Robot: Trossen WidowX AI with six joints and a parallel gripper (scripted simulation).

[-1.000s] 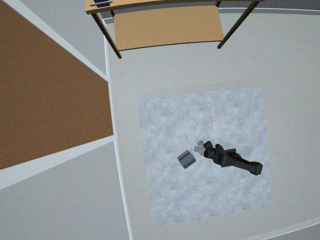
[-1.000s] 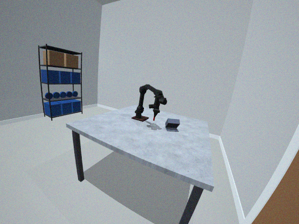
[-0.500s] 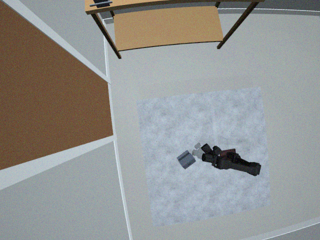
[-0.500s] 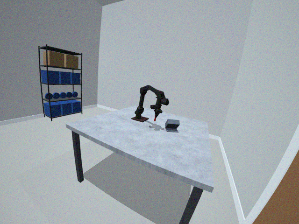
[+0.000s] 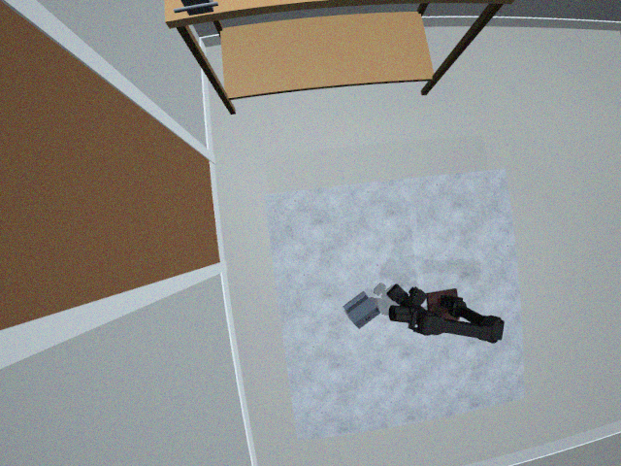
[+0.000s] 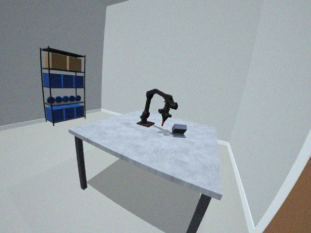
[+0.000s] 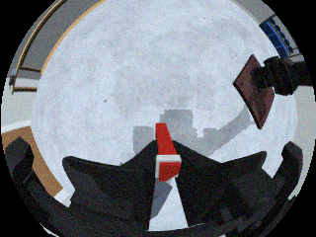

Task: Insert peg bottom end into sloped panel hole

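Right now my gripper tip is 14 cm short of the grey sloped panel, 11 cm to the right of it and 6 cm above it. From my gripper tip the other things lie so: red peg (2 cm above).
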